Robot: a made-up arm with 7 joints. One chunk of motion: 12 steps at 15 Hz.
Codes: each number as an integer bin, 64 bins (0 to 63) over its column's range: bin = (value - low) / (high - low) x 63, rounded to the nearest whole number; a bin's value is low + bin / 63 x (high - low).
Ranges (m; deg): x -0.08..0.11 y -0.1..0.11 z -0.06..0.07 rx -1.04..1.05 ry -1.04..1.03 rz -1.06..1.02
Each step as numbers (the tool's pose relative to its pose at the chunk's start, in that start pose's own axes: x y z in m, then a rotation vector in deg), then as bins.
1 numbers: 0.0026 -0.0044 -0.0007 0.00 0.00 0.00
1 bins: 27 29 29 31 32 32
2 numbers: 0.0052 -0.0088 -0.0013 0.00 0.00 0.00
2 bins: 28 27 28 31 32 32
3 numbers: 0.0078 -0.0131 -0.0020 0.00 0.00 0.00
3 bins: 29 26 28 31 32 32
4 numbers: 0.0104 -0.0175 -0.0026 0.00 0.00 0.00
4 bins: 30 25 28 31 32 32
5 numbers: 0.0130 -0.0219 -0.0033 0.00 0.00 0.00
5 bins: 31 23 27 31 32 32
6 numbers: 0.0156 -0.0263 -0.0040 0.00 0.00 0.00
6 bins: 32 22 27 31 32 32
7 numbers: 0.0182 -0.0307 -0.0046 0.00 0.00 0.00
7 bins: 33 21 27 31 32 32
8 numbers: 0.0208 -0.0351 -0.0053 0.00 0.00 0.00
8 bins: 33 19 27 31 32 32
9 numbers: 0.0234 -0.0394 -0.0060 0.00 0.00 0.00
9 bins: 34 18 26 31 32 32
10 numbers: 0.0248 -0.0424 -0.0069 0.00 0.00 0.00
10 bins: 35 17 26 31 32 32
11 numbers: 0.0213 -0.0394 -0.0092 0.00 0.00 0.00
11 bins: 34 18 25 31 32 32
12 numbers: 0.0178 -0.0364 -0.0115 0.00 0.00 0.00
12 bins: 32 19 24 31 32 32
